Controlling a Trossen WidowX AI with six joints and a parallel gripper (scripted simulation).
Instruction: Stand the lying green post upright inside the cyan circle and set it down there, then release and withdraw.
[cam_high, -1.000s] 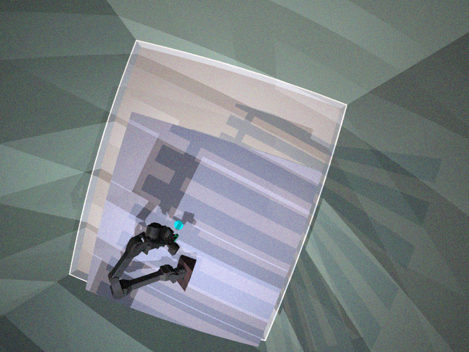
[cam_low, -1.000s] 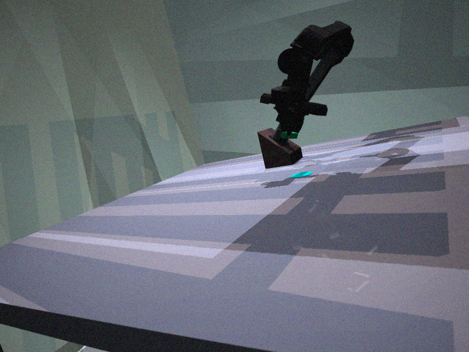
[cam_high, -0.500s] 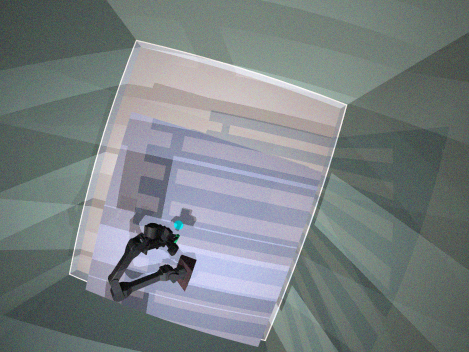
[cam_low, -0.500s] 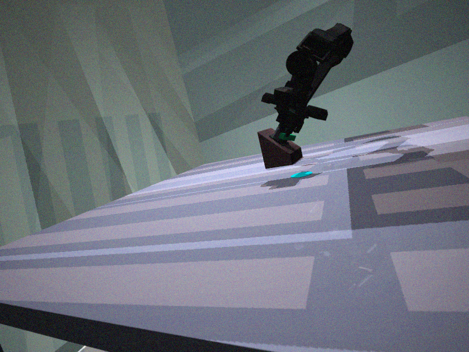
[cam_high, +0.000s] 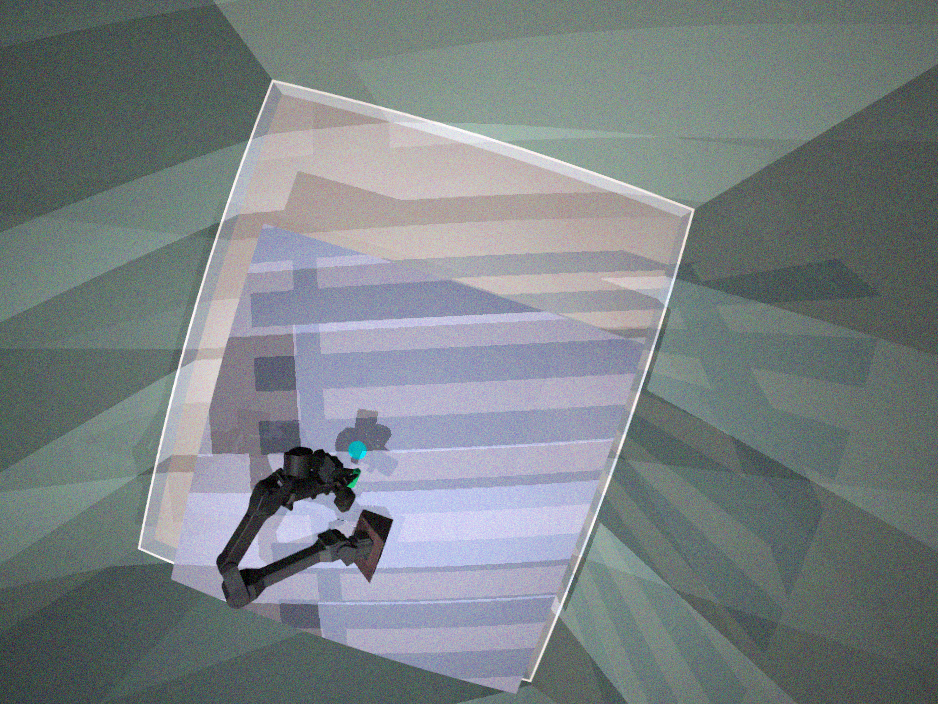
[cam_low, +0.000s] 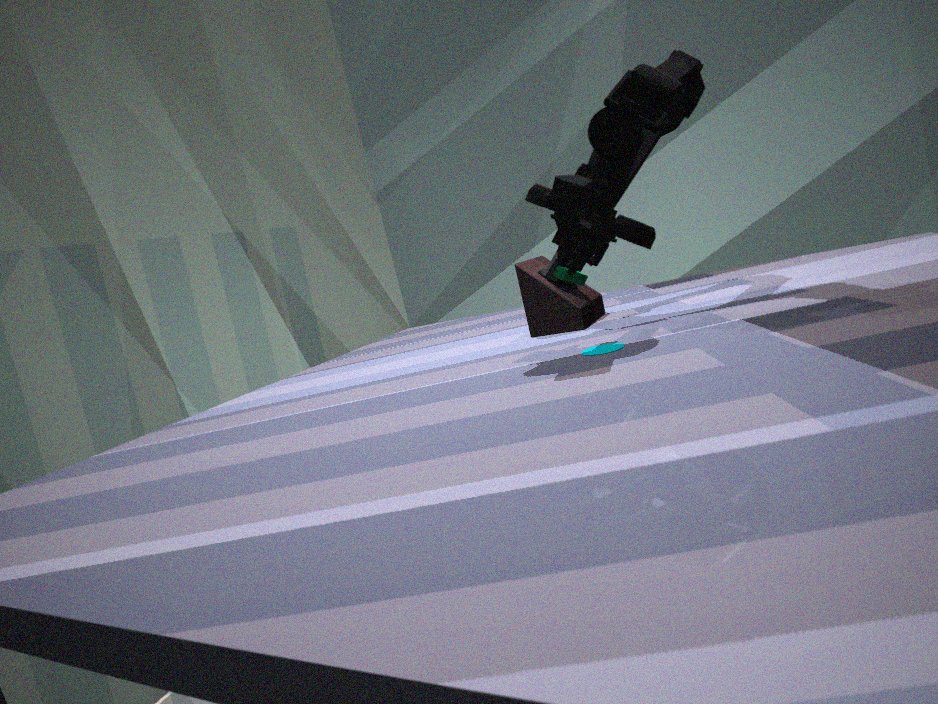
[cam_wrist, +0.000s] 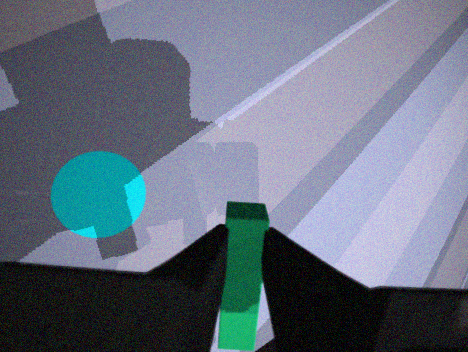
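The cyan circle is 2 cm ahead of my gripper tip, 4 cm to the left of it and 11 cm below it. The rest, counted from my gripper tip: green post: 2 cm behind, 1 cm below.
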